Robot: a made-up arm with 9 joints.
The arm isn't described. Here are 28 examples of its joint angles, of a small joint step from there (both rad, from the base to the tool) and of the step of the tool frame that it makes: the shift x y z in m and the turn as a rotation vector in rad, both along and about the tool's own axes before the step.
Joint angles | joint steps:
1: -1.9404 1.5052 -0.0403 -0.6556 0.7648 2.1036 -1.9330 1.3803 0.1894 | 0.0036 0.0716 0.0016 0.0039 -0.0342 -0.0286 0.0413 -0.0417 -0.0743
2: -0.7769 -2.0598 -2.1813 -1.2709 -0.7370 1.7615 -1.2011 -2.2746 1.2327 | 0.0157 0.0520 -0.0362 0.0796 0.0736 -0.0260 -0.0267 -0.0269 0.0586
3: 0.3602 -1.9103 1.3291 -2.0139 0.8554 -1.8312 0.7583 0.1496 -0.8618 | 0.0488 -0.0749 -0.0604 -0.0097 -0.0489 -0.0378 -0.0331 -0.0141 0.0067
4: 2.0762 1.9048 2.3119 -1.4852 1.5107 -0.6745 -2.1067 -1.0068 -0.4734 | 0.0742 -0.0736 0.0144 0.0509 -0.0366 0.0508 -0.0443 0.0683 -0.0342
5: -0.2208 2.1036 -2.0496 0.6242 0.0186 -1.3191 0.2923 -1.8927 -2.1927 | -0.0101 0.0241 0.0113 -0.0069 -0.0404 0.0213 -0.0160 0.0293 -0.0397
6: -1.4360 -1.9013 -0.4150 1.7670 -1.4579 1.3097 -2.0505 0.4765 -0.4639 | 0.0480 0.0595 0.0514 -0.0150 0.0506 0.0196 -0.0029 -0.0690 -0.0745
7: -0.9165 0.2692 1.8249 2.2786 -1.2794 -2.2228 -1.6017 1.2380 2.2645 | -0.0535 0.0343 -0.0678 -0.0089 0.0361 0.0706 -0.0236 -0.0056 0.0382
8: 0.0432 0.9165 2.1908 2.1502 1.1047 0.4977 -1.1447 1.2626 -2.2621 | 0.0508 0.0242 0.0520 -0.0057 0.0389 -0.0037 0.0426 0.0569 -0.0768
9: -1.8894 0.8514 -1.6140 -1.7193 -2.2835 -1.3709 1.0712 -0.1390 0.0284 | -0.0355 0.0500 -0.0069 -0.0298 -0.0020 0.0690 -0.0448 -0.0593 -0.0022
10: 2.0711 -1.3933 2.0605 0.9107 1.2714 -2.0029 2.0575 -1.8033 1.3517 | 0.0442 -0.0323 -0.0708 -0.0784 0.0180 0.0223 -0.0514 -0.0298 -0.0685
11: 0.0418 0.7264 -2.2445 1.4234 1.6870 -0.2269 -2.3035 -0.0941 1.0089 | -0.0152 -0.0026 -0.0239 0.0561 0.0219 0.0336 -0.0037 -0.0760 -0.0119
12: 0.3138 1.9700 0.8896 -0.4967 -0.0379 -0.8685 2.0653 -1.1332 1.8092 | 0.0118 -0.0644 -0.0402 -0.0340 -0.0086 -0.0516 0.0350 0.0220 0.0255
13: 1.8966 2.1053 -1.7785 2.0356 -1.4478 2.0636 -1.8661 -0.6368 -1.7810 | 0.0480 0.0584 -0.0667 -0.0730 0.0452 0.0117 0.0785 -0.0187 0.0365
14: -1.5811 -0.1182 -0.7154 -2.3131 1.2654 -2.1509 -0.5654 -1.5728 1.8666 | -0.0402 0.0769 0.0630 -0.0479 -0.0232 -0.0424 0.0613 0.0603 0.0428
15: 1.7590 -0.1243 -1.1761 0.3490 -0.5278 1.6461 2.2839 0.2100 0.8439 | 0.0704 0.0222 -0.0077 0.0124 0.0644 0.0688 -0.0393 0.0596 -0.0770
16: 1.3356 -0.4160 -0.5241 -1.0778 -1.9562 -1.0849 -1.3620 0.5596 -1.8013 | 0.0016 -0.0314 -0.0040 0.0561 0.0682 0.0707 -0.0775 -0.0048 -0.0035
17: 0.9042 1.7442 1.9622 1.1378 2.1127 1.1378 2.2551 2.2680 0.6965 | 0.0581 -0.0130 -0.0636 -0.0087 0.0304 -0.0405 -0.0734 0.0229 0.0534
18: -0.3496 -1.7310 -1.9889 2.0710 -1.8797 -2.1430 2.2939 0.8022 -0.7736 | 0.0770 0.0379 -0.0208 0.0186 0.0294 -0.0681 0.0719 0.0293 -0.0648
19: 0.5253 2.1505 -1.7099 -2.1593 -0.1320 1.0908 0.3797 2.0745 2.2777 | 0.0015 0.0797 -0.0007 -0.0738 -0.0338 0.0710 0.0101 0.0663 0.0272
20: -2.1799 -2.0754 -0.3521 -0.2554 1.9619 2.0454 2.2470 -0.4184 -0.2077 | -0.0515 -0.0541 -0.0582 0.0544 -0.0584 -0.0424 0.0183 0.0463 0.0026
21: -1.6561 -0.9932 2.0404 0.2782 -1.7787 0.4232 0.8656 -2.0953 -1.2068 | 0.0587 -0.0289 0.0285 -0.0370 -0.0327 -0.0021 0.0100 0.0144 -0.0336
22: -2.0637 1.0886 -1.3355 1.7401 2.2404 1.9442 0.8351 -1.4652 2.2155 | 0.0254 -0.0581 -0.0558 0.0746 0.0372 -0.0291 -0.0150 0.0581 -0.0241
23: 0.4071 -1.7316 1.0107 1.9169 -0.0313 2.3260 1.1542 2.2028 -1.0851 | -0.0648 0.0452 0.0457 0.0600 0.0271 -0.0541 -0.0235 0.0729 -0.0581
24: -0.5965 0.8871 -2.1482 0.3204 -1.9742 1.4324 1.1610 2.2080 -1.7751 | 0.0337 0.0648 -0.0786 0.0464 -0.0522 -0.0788 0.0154 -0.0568 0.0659
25: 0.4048 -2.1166 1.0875 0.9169 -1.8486 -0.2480 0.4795 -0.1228 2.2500 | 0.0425 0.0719 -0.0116 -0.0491 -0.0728 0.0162 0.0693 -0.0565 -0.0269
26: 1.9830 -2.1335 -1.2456 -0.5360 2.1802 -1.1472 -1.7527 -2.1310 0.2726 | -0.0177 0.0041 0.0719 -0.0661 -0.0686 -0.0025 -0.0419 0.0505 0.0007
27: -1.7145 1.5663 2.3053 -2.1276 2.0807 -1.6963 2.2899 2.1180 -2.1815 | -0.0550 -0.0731 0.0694 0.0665 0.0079 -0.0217 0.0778 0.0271 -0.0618
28: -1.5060 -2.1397 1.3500 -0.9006 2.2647 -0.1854 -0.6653 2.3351 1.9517 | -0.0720 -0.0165 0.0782 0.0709 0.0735 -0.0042 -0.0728 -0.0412 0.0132
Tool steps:
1: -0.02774 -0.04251 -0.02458 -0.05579 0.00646 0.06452
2: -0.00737 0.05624 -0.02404 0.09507 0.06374 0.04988
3: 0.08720 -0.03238 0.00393 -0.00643 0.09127 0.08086
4: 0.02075 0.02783 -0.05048 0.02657 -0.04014 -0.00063
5: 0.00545 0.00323 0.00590 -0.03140 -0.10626 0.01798
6: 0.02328 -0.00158 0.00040 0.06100 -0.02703 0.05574
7: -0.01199 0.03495 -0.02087 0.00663 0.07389 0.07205
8: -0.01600 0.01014 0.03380 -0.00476 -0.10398 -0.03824
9: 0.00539 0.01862 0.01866 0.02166 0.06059 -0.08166
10: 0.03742 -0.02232 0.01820 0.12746 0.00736 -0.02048
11: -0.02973 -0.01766 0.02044 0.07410 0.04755 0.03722
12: -0.02697 0.01529 0.00587 0.01187 0.03479 0.01989
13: -0.00773 -0.00967 0.01365 0.23279 0.04662 0.08149
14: -0.10079 -0.03674 0.00879 0.01930 -0.01218 -0.18312
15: -0.02977 -0.07577 0.03284 -0.00544 -0.04545 0.04381
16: -0.01434 -0.00559 -0.00986 -0.09681 0.09270 -0.02587
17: 0.04662 0.02336 -0.00448 -0.13654 0.04542 -0.11436
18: 0.00386 -0.02503 0.05051 0.06398 -0.08685 0.00667
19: -0.00435 0.01363 0.01614 -0.07122 -0.25232 0.04251
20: -0.03597 -0.08905 -0.02998 -0.12115 -0.04828 0.04555
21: 0.01843 0.00987 0.01050 -0.06342 -0.03321 0.08579
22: -0.03866 -0.11103 -0.03977 0.13017 -0.07340 -0.06953
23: 0.00411 0.00146 0.04796 -0.15511 -0.05519 0.08443
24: 0.01991 0.00638 -0.01221 -0.11174 0.18172 0.11093
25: -0.04647 -0.06382 0.01040 -0.12907 0.06323 -0.13968
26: 0.00840 0.05700 -0.00524 0.05989 -0.10203 -0.05307
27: 0.05143 0.03355 0.07933 -0.00399 -0.20090 -0.06659
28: -0.06505 -0.09193 0.01158 -0.04752 0.00694 -0.21715
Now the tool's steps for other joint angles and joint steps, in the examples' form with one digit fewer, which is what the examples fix.
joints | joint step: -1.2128 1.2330 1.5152 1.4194 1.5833 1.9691 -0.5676 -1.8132 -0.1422 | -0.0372 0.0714 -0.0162 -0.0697 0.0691 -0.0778 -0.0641 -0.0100 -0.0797
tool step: -0.0370 -0.0006 0.0192 0.0478 -0.0744 -0.0706
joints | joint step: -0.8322 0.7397 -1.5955 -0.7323 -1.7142 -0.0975 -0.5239 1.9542 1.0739 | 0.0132 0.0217 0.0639 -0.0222 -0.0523 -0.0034 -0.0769 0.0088 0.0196
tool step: 0.0044 0.0125 -0.0056 -0.0627 -0.0468 -0.0181
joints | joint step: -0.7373 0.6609 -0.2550 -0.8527 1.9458 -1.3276 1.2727 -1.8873 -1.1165 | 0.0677 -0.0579 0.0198 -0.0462 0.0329 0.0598 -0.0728 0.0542 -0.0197
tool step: 0.0220 0.0127 -0.0382 -0.0270 -0.1486 -0.1146
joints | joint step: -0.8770 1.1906 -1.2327 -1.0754 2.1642 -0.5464 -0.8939 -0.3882 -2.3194 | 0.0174 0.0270 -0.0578 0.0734 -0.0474 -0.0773 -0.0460 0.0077 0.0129
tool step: 0.0456 0.0497 0.0087 0.0578 -0.0465 0.0727
